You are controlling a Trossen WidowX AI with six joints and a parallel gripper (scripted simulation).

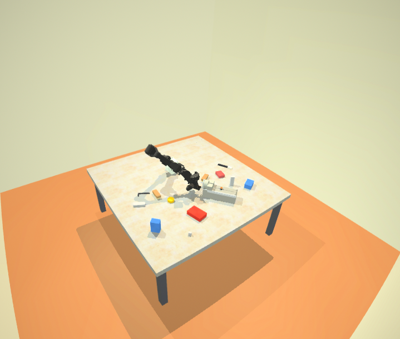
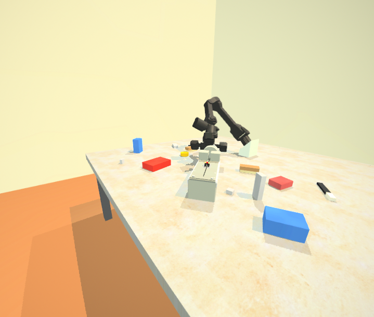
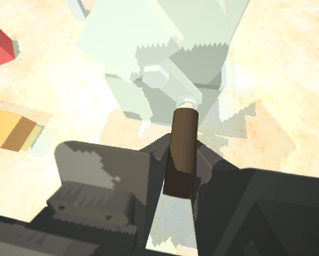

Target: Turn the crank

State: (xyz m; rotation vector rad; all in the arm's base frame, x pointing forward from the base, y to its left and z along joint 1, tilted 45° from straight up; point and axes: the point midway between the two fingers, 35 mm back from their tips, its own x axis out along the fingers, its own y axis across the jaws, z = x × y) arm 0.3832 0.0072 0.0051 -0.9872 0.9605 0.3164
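Now: gripper tip 3 cm below the brown crank handle, 1 cm to the left of it and 1 cm past it. From my gripper tip the other things lie so: red pointer (12 cm to the left, 12 cm ahead, 4 cm above); then crank (4 cm above, 1 cm to the left); then yellow disc (24 cm to the right, 4 cm behind, 3 cm below).
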